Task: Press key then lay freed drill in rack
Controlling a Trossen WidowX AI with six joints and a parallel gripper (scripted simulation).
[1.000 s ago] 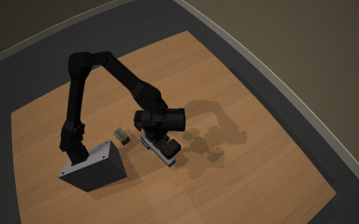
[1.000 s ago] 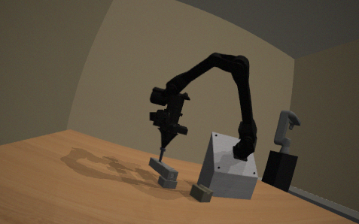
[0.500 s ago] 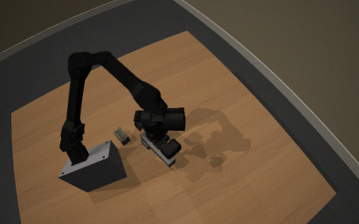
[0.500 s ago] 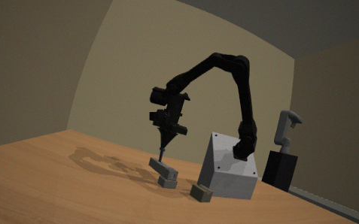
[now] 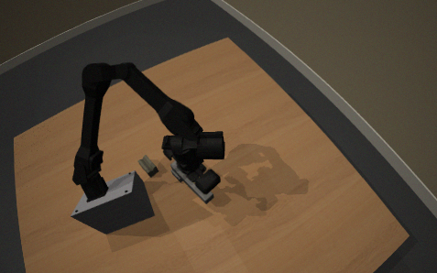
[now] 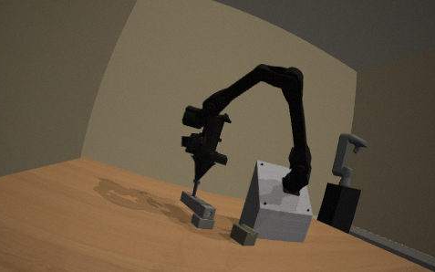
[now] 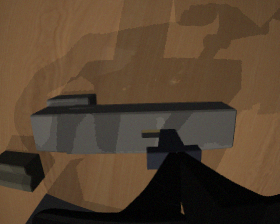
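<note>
The blue key lies 3 cm below my gripper tip. Round my gripper tip: long grey block 8 cm below, 3 cm to the left, 2 cm behind; then cylindrical drill 7 cm below, 5 cm to the left, 3 cm behind; then olive-grey rack 16 cm to the left, 15 cm behind, 10 cm below.
</note>
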